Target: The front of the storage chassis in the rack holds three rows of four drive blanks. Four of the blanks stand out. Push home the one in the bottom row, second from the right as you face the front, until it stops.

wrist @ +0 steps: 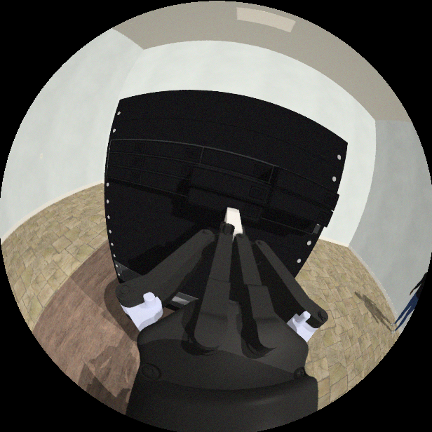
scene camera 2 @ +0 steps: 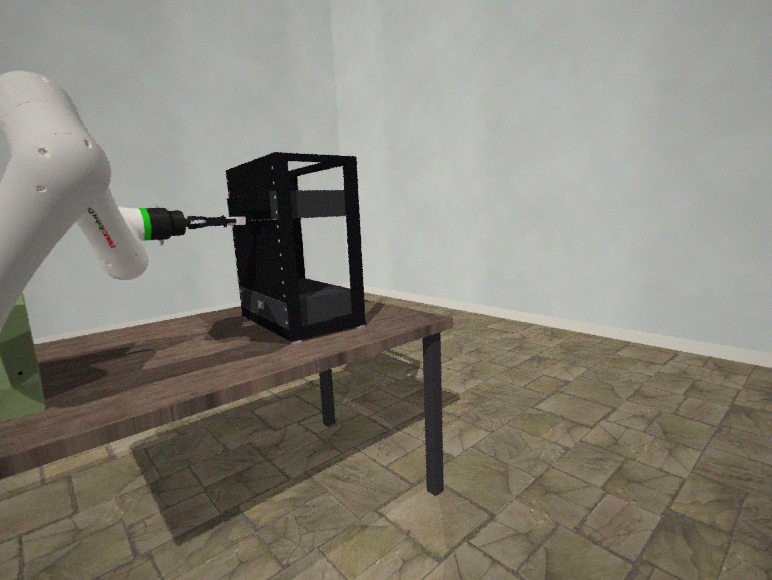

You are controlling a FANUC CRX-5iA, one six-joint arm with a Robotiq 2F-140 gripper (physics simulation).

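Places are measured from the arm's base along level axes (x down, y left, z ahead), in millimetres.
Pixels of known places: gripper, between the fingertips: [scene camera 2: 244,220].
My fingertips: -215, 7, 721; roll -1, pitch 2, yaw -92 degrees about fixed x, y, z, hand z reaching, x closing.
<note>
Behind a point stands the place of what it marks, as x, y, z.
The storage chassis [scene camera 2: 318,203] @[-260, -171, 899] [wrist: 170,151] sits in the upper part of the black rack [scene camera 2: 354,236] @[-143, -217, 1009]. Its dark blank rows run across the wrist view. The bottom-row blank, second from the right [wrist: 212,199], appears to stand out, with a shadow below it; dark surfaces make its depth hard to read. Another blank [wrist: 225,180] stands out above it, and blanks also stand out at the right. My gripper [scene camera 2: 239,220] @[-215, 7, 721] [wrist: 230,217] is shut and empty. Its pale tip is at the rack's front, overlapping the target blank's lower edge in the wrist view. Whether they touch is unclear.
The rack stands on a brown wooden table [scene camera 2: 386,318] @[189, -198, 1164] [wrist: 65,320]. A dark grey unit [scene camera 2: 324,301] @[76, -165, 899] sits low in the rack. A green base [scene camera 2: 18,367] @[86, -104, 92] stands at the table's left. Part of a person [wrist: 412,302] shows at the wrist view's right edge.
</note>
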